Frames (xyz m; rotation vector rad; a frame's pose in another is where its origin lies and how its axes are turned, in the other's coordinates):
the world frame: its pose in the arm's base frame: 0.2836 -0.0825 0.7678 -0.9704 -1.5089 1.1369
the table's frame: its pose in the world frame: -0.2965 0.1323 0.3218 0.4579 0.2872 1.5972
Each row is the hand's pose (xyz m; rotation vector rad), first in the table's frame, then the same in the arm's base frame.
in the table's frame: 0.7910 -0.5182 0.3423 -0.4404 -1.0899 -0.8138
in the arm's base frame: -0.2145 0.3319 -0.1074 -0.4798 -1.2207 2.2457
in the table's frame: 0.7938 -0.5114 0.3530 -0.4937 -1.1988 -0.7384
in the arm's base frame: -0.2268 0.3286 -0.1100 -0.3677 -1.2472 2.3571
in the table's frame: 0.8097 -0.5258 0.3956 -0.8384 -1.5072 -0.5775
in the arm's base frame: -0.2652 0.3556 -0.1184 0.0214 -1.5703 2.5990
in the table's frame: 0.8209 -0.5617 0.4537 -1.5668 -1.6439 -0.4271
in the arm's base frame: -0.3126 0.4059 -0.1168 -0.2995 1.8206 -1.9964
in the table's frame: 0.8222 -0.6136 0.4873 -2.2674 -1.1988 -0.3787
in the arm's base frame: -0.3317 0.4637 -0.1056 -0.0310 1.9434 -1.2489
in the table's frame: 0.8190 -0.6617 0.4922 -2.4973 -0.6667 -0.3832
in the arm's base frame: -0.3237 0.5101 -0.0940 0.3412 1.9636 -0.8778
